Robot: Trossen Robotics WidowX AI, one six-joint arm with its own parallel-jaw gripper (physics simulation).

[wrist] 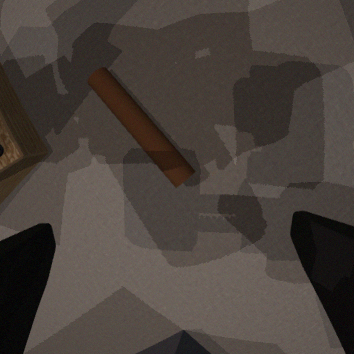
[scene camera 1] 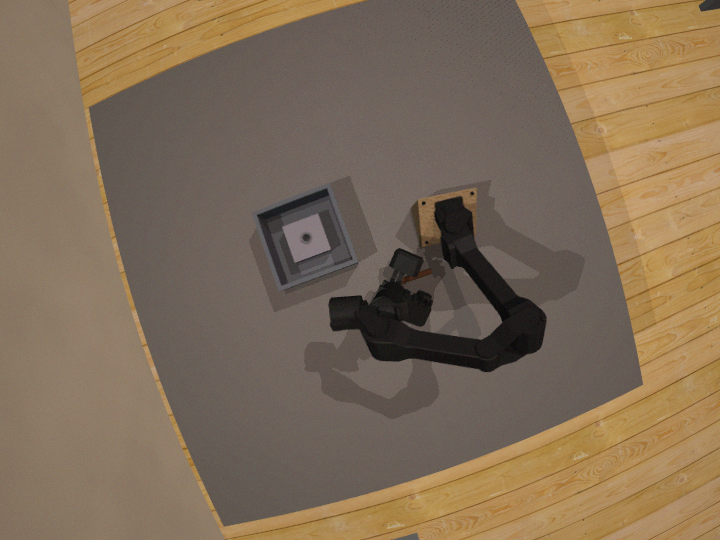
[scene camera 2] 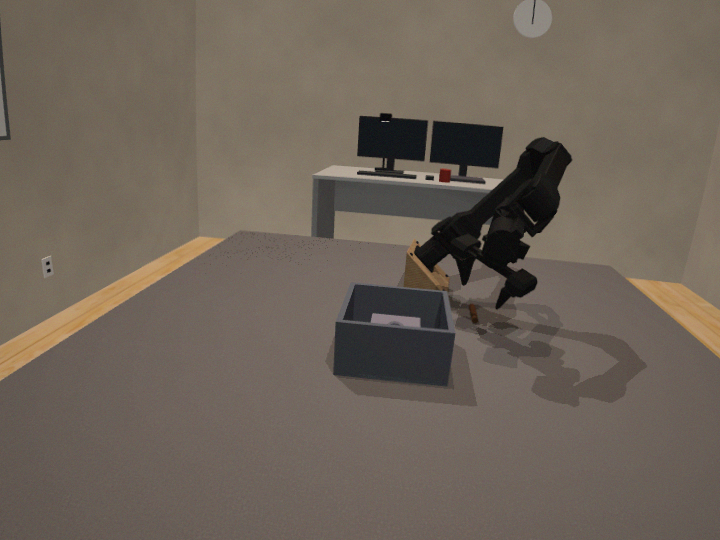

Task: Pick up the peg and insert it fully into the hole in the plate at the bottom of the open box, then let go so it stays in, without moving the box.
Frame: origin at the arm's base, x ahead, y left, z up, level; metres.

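Seen in the pictures: gripper, fingertip midpoint: (wrist: pixel 173 231) (scene camera 1: pixel 398 284) (scene camera 2: pixel 480 296); arm's base, link origin: (scene camera 1: pixel 449 210) (scene camera 2: pixel 423 259).
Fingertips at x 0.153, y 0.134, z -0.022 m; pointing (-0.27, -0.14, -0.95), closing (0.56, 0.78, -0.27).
Pixels of each thing's top centre, then the offset from my fingertips to it.
- brown-orange cylindrical peg, top centre: (wrist: pixel 134 124) (scene camera 2: pixel 473 310) (scene camera 1: pixel 416 276) dx -0.050, dy -0.005, dz -0.053 m
- open blue-grey box, top centre: (scene camera 2: pixel 397 304) (scene camera 1: pixel 303 236) dx +0.180, dy -0.157, dz +0.030 m
- pale plate, top centre: (scene camera 2: pixel 395 323) (scene camera 1: pixel 306 237) dx +0.180, dy -0.157, dz -0.006 m
The brown-orange cylindrical peg (scene camera 1: pixel 417 275) (scene camera 2: pixel 473 313) (wrist: pixel 141 127) lies flat on the grey table top near the arm's wooden base. In the wrist view it slants from upper left to lower right, above the line between the fingertips and mostly left of centre. My gripper (scene camera 2: pixel 481 295) (wrist: pixel 173 231) is open and empty, with its fingers wide apart above the table near the peg. The open blue-grey box (scene camera 1: pixel 343 224) (scene camera 2: pixel 394 354) (wrist: pixel 184 345) stands upright. The pale plate (scene camera 1: pixel 316 249) (scene camera 2: pixel 380 320) lies at its bottom, with a round hole (scene camera 1: pixel 306 237) in its middle.
The wooden base (scene camera 1: pixel 427 217) (scene camera 2: pixel 421 279) (wrist: pixel 22 150) of the arm stands close to one end of the peg, behind the box in scene camera 2. The box walls rise well above the plate. A desk (scene camera 2: pixel 322 200) with two monitors stands beyond the table.
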